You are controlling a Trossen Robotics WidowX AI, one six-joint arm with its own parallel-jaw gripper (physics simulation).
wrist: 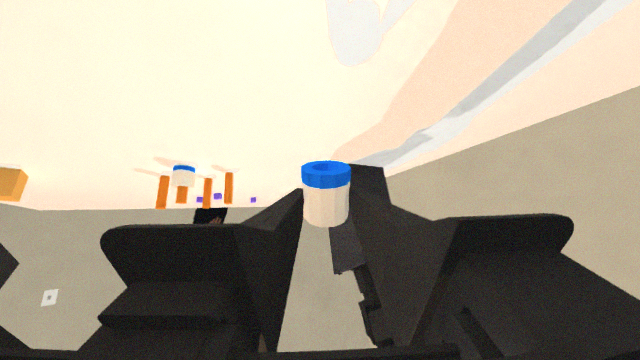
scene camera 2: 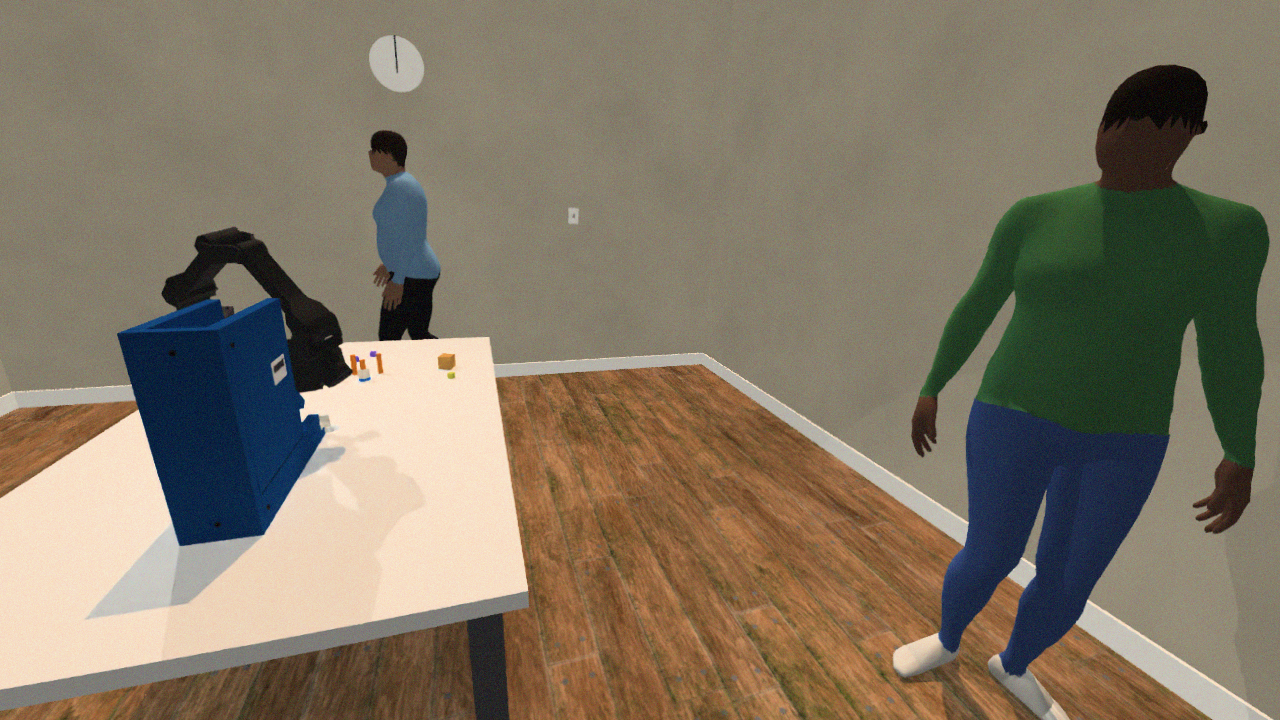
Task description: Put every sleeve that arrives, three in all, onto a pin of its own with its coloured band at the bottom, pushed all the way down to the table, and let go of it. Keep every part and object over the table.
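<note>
My gripper (wrist: 326,194) is shut on a white sleeve (wrist: 325,207), whose blue band faces the table side of the upside-down wrist view, so the band is at the bottom. In the scene view the arm (scene camera 2: 308,335) reaches down behind the blue dispenser, and its fingertips cannot be made out. Another white sleeve (scene camera 2: 363,374) (wrist: 184,177) sits on an orange pin, blue band down at the table, with the pin's top showing above it. Several other orange pins stand beside it, including one bare pin (scene camera 2: 379,362) (wrist: 228,188). The held sleeve is apart from the pins.
The tall blue dispenser (scene camera 2: 205,420) stands on the table (scene camera 2: 429,537). A small pale thing (scene camera 2: 324,421) shows by its chute. An orange box (scene camera 2: 446,360) (wrist: 12,184) and a small yellow-green block (scene camera 2: 451,375) lie near the table's edge. Small purple blocks (scene camera 2: 374,353) (wrist: 217,196) lie near the pins.
</note>
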